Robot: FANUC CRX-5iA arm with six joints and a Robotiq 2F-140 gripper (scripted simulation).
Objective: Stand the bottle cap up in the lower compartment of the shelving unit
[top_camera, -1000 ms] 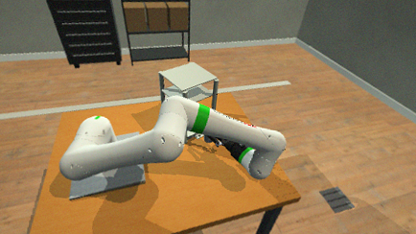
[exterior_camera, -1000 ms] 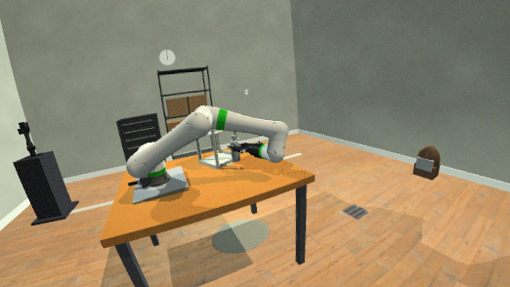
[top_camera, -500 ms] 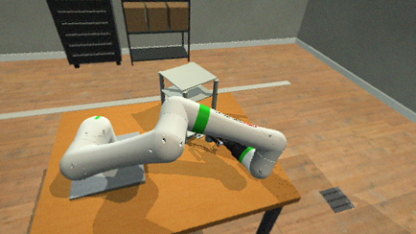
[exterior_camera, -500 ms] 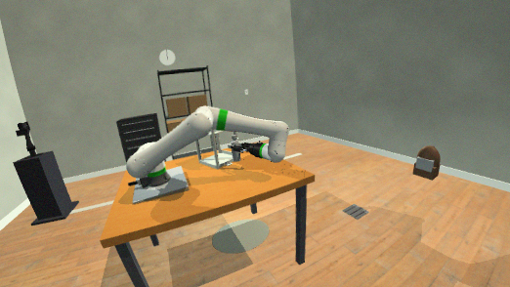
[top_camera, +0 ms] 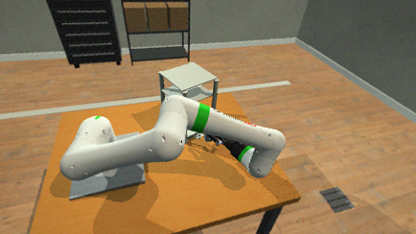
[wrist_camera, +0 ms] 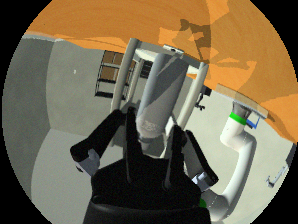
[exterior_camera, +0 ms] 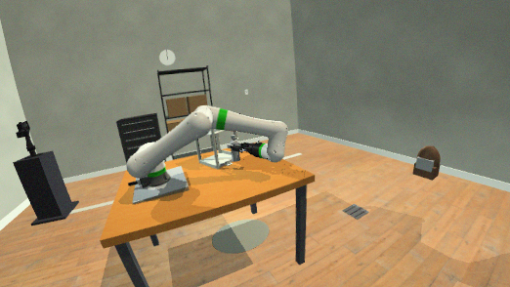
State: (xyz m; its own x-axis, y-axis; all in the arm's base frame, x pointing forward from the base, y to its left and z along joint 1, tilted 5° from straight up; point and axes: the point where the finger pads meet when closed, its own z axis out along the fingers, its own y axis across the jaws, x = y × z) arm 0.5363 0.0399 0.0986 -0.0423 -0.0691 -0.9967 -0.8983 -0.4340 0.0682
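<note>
Now: the shelving unit 180 mm to the left of my hand, 90 mm behind it and 20 mm above it. Round my hand: pale grey bottle 10 mm above.
</note>
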